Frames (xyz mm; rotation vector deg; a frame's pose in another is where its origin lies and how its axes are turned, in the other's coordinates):
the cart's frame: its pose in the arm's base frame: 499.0 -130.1 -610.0 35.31 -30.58 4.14
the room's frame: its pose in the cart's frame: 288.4 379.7 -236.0 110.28 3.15 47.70
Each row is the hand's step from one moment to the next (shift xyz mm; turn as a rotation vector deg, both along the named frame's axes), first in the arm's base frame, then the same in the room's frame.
Working: the arm's base frame: its pose in the room's frame: 158.6 703.6 -583.6 -125.50 29.21 -86.90

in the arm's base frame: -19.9 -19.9 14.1 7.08 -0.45 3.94
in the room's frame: 7.7 29.1 -9.3 6.11 -2.79 4.56
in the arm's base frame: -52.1 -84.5 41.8 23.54 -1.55 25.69
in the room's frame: 26.6 104.0 -8.6 32.14 -7.52 11.26
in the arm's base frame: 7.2 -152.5 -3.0 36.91 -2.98 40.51
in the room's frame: 8.3 124.2 88.4 50.65 -11.29 17.87
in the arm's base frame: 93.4 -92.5 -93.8 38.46 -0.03 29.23
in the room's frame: -51.6 16.4 152.2 40.39 -16.11 21.03
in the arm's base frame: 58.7 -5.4 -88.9 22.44 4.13 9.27
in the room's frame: -63.6 -38.1 76.7 16.01 -13.95 12.48
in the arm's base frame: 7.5 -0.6 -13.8 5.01 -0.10 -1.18
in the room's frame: -10.4 -5.3 10.5 0.58 -2.69 4.35
